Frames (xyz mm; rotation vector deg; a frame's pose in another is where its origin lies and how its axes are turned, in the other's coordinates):
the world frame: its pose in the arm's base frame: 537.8 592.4 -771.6 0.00 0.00 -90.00
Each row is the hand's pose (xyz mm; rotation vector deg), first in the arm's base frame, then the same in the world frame.
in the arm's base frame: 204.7 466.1 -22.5 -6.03 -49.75 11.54
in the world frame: 126.3 -333.1 749.1 35.10 -44.78 95.01
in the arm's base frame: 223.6 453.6 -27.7 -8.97 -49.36 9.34
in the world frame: 138.8 -314.2 743.9 32.25 -46.58 92.84
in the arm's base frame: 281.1 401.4 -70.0 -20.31 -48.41 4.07
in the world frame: 191.0 -256.7 701.6 22.14 -54.15 87.06
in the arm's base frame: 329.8 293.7 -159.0 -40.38 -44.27 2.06
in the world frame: 298.7 -208.0 612.6 3.04 -66.25 82.96
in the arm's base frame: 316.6 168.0 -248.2 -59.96 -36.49 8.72
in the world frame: 424.4 -221.2 523.4 -18.61 -76.46 85.91
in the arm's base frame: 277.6 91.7 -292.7 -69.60 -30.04 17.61
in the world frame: 500.7 -260.2 478.9 -31.99 -80.57 92.20
